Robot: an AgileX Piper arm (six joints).
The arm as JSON. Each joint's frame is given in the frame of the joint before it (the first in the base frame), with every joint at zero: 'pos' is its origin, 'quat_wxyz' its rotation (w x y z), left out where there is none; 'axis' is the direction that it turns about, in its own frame. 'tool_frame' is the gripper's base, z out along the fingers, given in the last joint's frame.
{
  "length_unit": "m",
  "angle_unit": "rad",
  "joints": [
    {
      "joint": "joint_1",
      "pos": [
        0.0,
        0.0,
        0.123
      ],
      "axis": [
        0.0,
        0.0,
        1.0
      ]
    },
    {
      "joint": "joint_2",
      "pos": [
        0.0,
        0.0,
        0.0
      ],
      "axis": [
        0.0,
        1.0,
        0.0
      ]
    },
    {
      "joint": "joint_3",
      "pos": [
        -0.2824,
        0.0,
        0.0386
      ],
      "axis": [
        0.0,
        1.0,
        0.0
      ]
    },
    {
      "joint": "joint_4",
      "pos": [
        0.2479,
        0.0,
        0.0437
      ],
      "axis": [
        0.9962,
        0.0,
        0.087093
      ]
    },
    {
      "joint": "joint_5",
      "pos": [
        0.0,
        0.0,
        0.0
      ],
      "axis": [
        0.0,
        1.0,
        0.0
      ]
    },
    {
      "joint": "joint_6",
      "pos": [
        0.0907,
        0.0,
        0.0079
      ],
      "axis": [
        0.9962,
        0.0,
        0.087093
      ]
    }
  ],
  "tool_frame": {
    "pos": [
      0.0,
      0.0,
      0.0
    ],
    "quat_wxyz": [
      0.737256,
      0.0,
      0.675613,
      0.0
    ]
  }
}
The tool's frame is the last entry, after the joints.
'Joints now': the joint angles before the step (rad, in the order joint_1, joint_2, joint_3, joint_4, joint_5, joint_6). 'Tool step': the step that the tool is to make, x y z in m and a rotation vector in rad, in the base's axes. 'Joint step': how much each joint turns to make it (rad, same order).
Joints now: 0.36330, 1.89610, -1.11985, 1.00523, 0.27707, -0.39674
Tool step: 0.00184, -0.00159, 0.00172, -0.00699, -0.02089, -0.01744
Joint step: -0.00054, -0.00288, -0.00009, 0.00049, -0.02605, -0.00057
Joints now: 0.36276, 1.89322, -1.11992, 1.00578, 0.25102, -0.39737
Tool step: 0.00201, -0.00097, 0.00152, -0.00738, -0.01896, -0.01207
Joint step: 0.00001, -0.00071, -0.00293, -0.00277, -0.02132, -0.00016
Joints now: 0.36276, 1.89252, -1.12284, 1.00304, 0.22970, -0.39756
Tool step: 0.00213, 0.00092, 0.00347, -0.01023, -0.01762, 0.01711
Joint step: 0.00018, -0.00052, -0.01326, -0.01857, 0.00329, -0.00448
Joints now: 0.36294, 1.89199, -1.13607, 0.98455, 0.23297, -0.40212
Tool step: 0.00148, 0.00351, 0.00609, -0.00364, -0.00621, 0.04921
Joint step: 0.00019, -0.00150, -0.02549, -0.02857, 0.04195, -0.00594
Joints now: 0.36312, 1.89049, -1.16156, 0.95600, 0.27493, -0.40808
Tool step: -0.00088, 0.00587, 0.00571, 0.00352, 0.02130, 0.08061
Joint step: 0.00073, 0.00115, -0.03229, -0.03269, 0.08677, -0.00562
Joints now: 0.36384, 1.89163, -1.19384, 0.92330, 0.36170, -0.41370
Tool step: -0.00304, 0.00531, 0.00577, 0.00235, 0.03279, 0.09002
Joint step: 0.00018, -0.00103, -0.03044, -0.03335, 0.10247, -0.00606
